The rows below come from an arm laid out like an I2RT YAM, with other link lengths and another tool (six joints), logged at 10 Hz.
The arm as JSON. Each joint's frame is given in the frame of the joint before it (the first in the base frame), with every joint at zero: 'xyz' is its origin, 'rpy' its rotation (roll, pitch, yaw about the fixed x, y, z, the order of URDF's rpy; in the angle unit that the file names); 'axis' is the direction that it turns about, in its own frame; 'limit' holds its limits. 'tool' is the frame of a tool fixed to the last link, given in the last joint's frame.
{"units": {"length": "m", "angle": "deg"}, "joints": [
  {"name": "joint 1", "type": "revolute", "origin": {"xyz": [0.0, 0.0, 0.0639], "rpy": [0.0, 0.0, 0.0]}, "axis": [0.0, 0.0, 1.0], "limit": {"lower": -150.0, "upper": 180.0}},
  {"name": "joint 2", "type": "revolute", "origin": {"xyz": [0.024, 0.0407, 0.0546], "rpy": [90.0, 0.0, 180.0]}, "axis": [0.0, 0.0, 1.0], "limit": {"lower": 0.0, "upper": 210.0}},
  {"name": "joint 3", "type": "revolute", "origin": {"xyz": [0.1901, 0.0, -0.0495], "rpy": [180.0, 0.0, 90.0]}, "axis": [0.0, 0.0, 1.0], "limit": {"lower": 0.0, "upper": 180.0}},
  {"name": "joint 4", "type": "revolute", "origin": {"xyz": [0.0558, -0.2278, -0.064], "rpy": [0.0, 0.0, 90.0]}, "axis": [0.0, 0.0, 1.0], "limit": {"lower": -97.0, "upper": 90.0}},
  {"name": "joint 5", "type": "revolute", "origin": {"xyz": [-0.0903, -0.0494, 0.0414], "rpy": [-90.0, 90.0, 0.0]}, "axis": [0.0, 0.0, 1.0], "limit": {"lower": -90.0, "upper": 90.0}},
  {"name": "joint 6", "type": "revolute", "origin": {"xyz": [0.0, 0.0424, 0.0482], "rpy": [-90.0, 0.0, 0.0]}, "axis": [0.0, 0.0, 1.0], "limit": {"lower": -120.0, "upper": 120.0}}
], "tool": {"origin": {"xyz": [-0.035, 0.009, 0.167], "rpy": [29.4, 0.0, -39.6]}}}
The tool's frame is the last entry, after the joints.
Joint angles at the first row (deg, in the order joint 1, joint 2, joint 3, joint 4, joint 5, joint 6):
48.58 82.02 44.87 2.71 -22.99 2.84
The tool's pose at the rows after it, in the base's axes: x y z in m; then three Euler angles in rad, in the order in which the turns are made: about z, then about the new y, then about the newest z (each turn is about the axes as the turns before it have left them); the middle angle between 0 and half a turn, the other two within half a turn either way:
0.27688, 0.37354, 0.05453, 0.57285, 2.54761, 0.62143
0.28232, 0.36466, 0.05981, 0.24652, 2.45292, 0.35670
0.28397, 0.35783, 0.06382, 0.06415, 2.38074, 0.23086
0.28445, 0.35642, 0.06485, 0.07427, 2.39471, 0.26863
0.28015, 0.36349, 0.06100, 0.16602, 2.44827, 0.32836
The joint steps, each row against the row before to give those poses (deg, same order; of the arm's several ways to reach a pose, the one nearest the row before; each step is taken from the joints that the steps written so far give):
4.15 -1.44 -0.06 -1.46 15.61 -1.67
6.20 0.82 0.60 -0.06 16.41 -1.48
4.13 2.22 1.93 -1.02 11.07 0.28
-0.19 -0.46 -0.14 -0.07 -0.20 1.75
-1.43 -0.51 0.16 -0.76 -5.56 0.71

